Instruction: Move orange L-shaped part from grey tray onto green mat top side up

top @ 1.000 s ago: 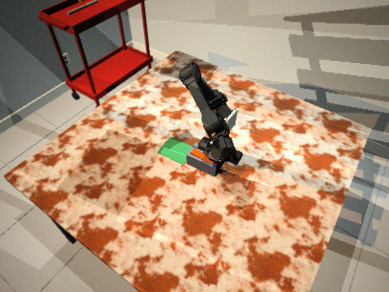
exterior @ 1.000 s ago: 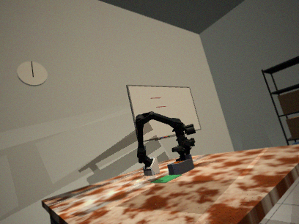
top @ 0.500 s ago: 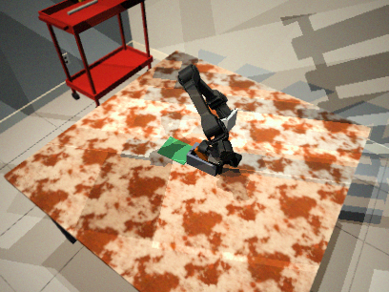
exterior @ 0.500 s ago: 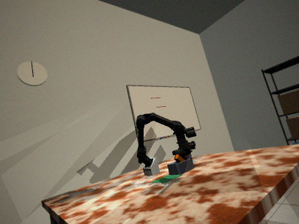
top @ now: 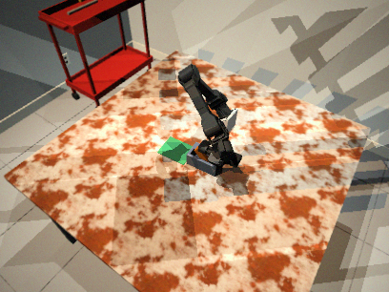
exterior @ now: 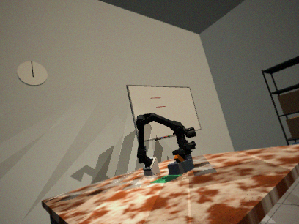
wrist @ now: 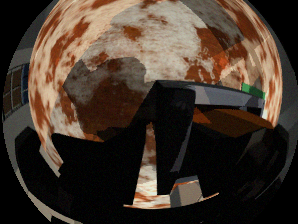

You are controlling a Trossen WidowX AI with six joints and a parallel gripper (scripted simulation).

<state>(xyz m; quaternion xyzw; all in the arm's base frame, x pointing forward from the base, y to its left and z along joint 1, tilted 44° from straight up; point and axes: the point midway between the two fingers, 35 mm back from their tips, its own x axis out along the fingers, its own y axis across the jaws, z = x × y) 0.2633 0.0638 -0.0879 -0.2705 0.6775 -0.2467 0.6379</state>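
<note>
The orange L-shaped part is 5 cm to the right of my gripper tip and 1 cm above it. The rest, counted from my gripper tip: green mat (1 cm ahead, 22 cm to the right, 5 cm below).
</note>
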